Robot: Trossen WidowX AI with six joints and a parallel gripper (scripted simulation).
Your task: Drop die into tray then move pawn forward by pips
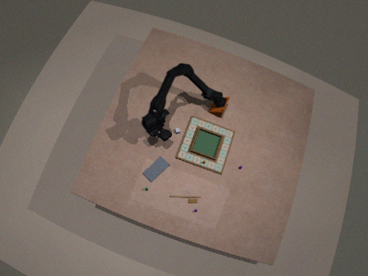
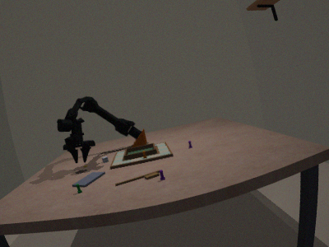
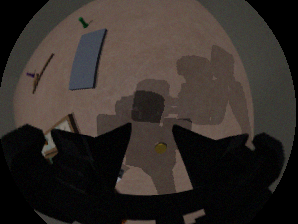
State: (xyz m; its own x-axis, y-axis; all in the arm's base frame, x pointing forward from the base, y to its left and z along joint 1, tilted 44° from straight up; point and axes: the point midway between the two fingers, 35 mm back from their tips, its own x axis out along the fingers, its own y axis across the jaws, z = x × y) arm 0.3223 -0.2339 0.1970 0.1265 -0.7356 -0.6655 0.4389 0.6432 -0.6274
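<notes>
Now: the pale die 80 mm behind my gripper tip, 110 mm to the left of it and 20 mm below it. From my gripper tip the other things lie so: green dice tray: 60 mm behind, 300 mm to the left, 30 mm below; green pawn: 320 mm ahead, 70 mm to the left, 20 mm below; yellow piece: 60 mm behind, 40 mm below.
</notes>
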